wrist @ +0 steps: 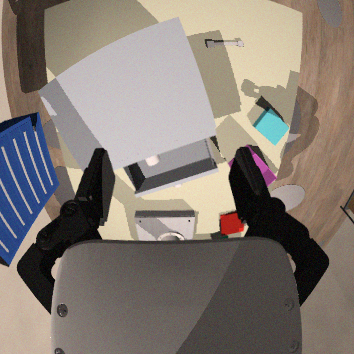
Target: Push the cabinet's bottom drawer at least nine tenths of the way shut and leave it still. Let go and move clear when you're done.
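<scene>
The grey-white cabinet fills the upper left middle of the wrist view, seen from above. Its bottom drawer sticks out from the side nearest me, with part of the dark interior showing. A small white knob shows over the drawer opening, at the cabinet's edge. A sliver of a pale knob shows on the drawer's front. My gripper is wide open with nothing between the fingers. In the view its fingers lie left and right of the drawer, apart from it; their height above it is hard to tell.
A magenta box is partly hidden behind the right finger. A cyan box lies beyond it. A red block and a grey metal plate are near the palm. A blue slatted crate stands at left. A thin handle-like piece is at the top.
</scene>
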